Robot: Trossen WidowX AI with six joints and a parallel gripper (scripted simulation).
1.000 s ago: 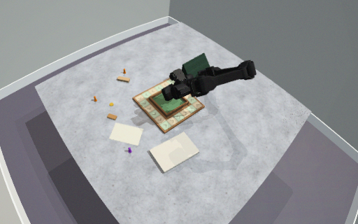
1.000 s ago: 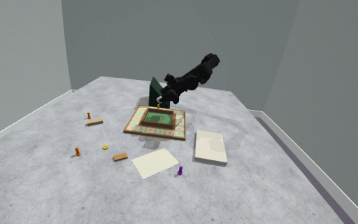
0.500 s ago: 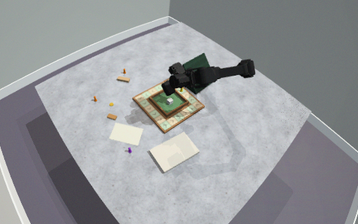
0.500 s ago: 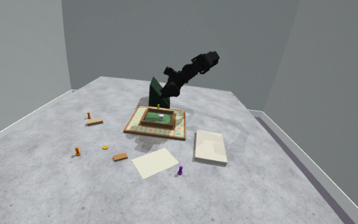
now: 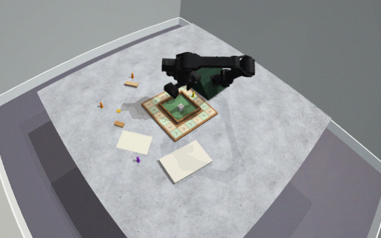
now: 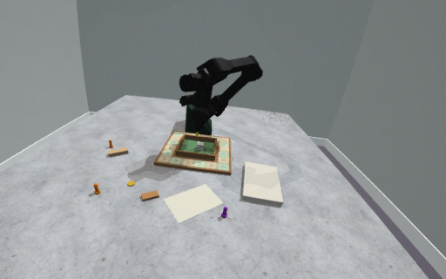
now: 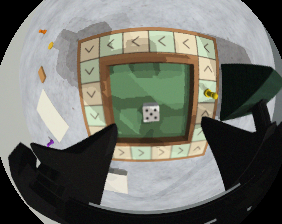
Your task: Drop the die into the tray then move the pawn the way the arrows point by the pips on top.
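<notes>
My gripper tip is now 11 cm past the yellow pawn, 2 cm to the left of it and 8 cm above it. Round my gripper tip: white die: 1 cm ahead, 2 cm to the left, 8 cm below; green tray: 10 cm below; cream sheet: 30 cm ahead, 4 cm to the left, 11 cm below.
</notes>
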